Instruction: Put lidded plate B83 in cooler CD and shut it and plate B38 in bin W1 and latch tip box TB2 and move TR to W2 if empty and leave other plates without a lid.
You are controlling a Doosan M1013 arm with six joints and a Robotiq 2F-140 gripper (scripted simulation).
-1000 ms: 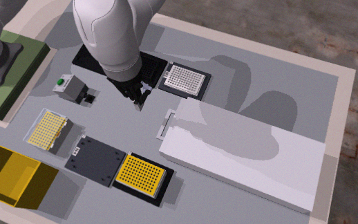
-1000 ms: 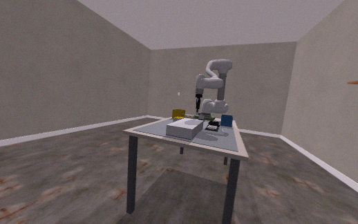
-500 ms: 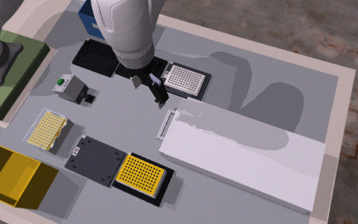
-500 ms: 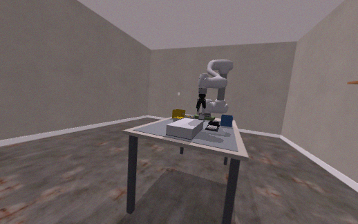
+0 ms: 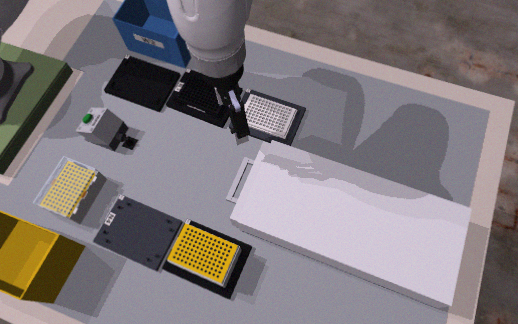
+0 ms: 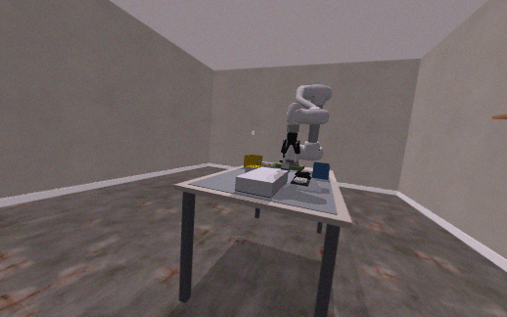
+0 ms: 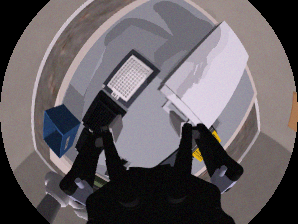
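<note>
Right now my hand is 14 cm above the white assay plate, 9 cm to the right of it and 5 cm short of it. The rest, counted from my hand: black plate 14 cm below, 12 cm behind, 11 cm to the left; flat grey lid 14 cm ahead, 13 cm below, 11 cm to the right; clear assay plate 14 cm below, 14 cm ahead, 11 cm to the right.
</note>
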